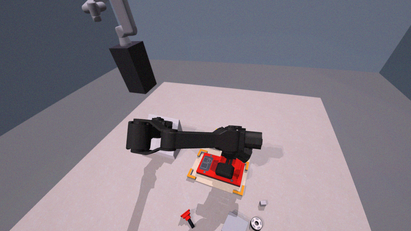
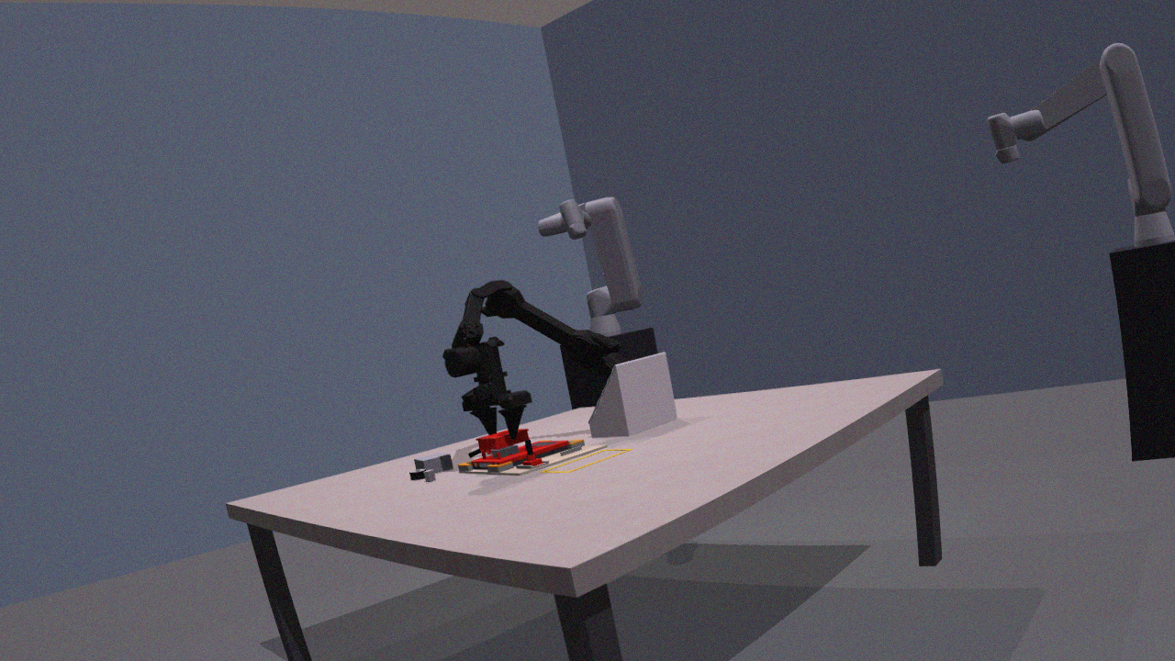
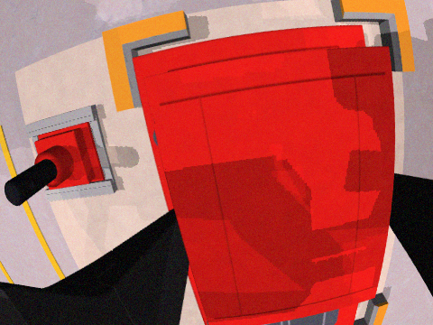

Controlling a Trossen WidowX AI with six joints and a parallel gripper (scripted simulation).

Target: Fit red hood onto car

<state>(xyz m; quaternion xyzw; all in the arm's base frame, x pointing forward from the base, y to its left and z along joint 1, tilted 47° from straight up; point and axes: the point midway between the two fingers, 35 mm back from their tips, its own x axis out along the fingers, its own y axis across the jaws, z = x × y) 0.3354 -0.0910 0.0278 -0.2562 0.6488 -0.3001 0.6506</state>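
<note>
Right now the white engine block is 40 mm below my gripper tip. Also, from my gripper tip: hood (right at my gripper tip).
</note>
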